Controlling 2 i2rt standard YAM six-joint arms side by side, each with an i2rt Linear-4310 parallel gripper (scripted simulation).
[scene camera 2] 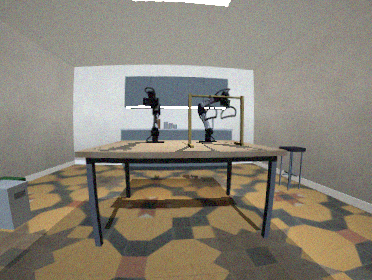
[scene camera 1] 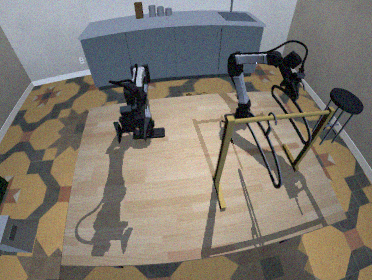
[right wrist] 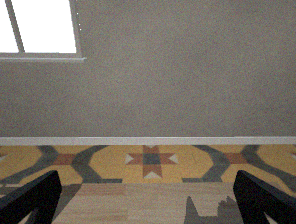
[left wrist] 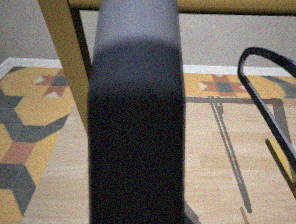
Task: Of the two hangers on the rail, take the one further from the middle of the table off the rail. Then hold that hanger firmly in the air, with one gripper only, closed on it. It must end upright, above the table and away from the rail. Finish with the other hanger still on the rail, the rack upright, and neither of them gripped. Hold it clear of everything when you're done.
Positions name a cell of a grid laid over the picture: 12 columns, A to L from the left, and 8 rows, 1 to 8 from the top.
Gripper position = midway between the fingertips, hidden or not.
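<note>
A black hanger (left wrist: F4) is visible to me, and so is my right gripper (right wrist: F7).
</note>
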